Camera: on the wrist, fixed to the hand. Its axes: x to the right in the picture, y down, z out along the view.
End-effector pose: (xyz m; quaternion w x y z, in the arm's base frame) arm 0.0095 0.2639 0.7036 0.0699 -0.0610 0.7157 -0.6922
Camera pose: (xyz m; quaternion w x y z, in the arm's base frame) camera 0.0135 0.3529 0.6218 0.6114 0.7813 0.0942 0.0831
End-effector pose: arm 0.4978 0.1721 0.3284 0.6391 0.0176 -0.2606 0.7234
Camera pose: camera 0.4479 0.1843 0.2189 0.6879 0.3557 -0.0245 -0.6321
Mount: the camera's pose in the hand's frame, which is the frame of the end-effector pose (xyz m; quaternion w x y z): -0.0190 0.0848 -0.0841 0.0050 -0.0328 0.1048 0.9939
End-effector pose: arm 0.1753 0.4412 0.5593 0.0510 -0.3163 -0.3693 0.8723
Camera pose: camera 0.2522 0.4253 0.4674 0.8385 0.4618 -0.2893 -0.0098
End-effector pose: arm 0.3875 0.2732 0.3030 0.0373 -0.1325 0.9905 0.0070
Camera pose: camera 0.3774 0.3580 0.3886 0.1149 -0.9818 -0.1403 -0.0557
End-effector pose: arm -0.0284 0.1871 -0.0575 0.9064 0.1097 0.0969 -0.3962
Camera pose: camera 0.0142 0.2797 -0.1227 0.3918 0.1087 -0.0006 0.9136
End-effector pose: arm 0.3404 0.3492 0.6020 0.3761 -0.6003 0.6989 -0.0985
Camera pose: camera 0.2213 0.3622 0.6184 0.0068 0.6897 0.6428 0.3333
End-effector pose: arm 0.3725 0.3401 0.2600 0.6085 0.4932 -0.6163 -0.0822
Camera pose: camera 0.3950 0.4379 0.3275 0.1655 -0.6214 -0.4268 0.6358
